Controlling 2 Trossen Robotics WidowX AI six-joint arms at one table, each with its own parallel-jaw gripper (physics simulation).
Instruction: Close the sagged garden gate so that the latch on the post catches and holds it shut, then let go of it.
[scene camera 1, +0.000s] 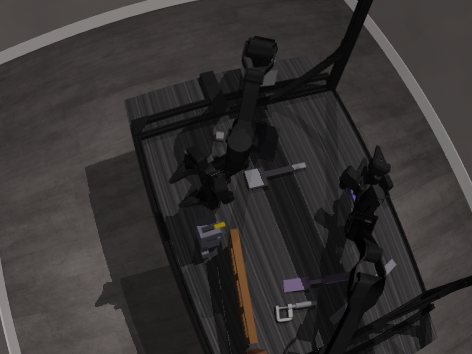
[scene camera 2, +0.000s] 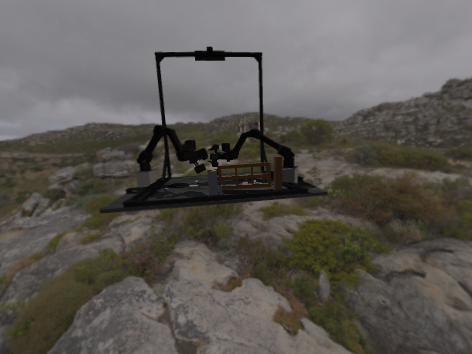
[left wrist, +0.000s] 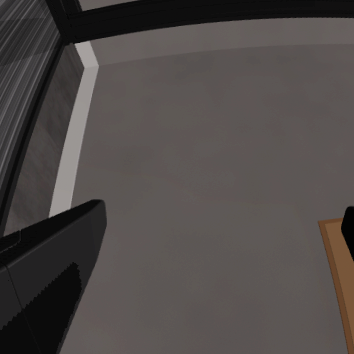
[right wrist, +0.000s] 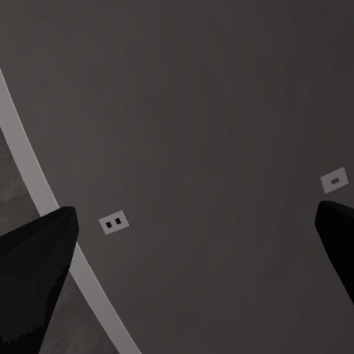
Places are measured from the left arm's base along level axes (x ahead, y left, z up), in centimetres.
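Pixels of known places: left gripper, fingertip midpoint: (scene camera 1: 371, 151) (left wrist: 228, 215); right gripper, fingertip midpoint: (scene camera 1: 174, 195) (scene camera 2: 196, 158) (right wrist: 200, 216); left arm's base, origin of the base link: (scene camera 2: 288, 167); right arm's base, origin of the base link: (scene camera 1: 260, 60) (scene camera 2: 145, 170).
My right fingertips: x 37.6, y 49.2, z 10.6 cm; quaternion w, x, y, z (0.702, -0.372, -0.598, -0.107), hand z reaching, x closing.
Note:
For each thing: its top centre in the pictures, then the offset to it from my right fingertips. "pt": a spot on its surface instead.
- brown hinge post, surface spot: (scene camera 2: 278, 173) pt dx -35.6, dy -31.0, dz -11.8 cm
- grey latch post, surface spot: (scene camera 1: 210, 240) pt dx -4.8, dy -11.1, dz -13.7 cm
- yellow latch, middle of its top: (scene camera 1: 219, 225) dx -1.4, dy -12.5, dz -8.4 cm
- white clamp, middle of its top: (scene camera 1: 297, 310) dx -17.3, dy -41.5, dz -20.2 cm
- purple-headed tool, surface spot: (scene camera 1: 296, 285) pt dx -9.3, dy -39.1, dz -21.5 cm
- pale-headed tool, middle of its top: (scene camera 1: 277, 172) dx +24.1, dy -23.9, dz -20.7 cm
- small white cube, middle of its top: (scene camera 1: 220, 135) dx +30.8, dy -3.0, dz -20.2 cm
The brown wooden gate (scene camera 1: 243, 295) (scene camera 2: 245, 175) stands upright between the brown hinge post (scene camera 2: 278, 173) and the grey latch post (scene camera 1: 210, 240) (scene camera 2: 213, 183). In scene camera 1 its free end is a little to the right of the yellow latch (scene camera 1: 219, 225), with a narrow gap. Whether the latch has caught cannot be told. My right gripper (scene camera 1: 176, 192) (right wrist: 200, 216) is open and empty, above and beyond the latch post in scene camera 1. My left gripper (scene camera 1: 371, 157) (left wrist: 228, 215) is open and empty, far from the gate at the right of scene camera 1.
A white clamp (scene camera 1: 285, 313) and a purple-headed tool (scene camera 1: 296, 285) lie right of the gate. A pale-headed tool (scene camera 1: 255, 178) and a small white cube (scene camera 1: 220, 135) lie near the right arm. Black frame bars edge the table. A wooden piece (left wrist: 342, 265) shows at the left wrist view's right edge.

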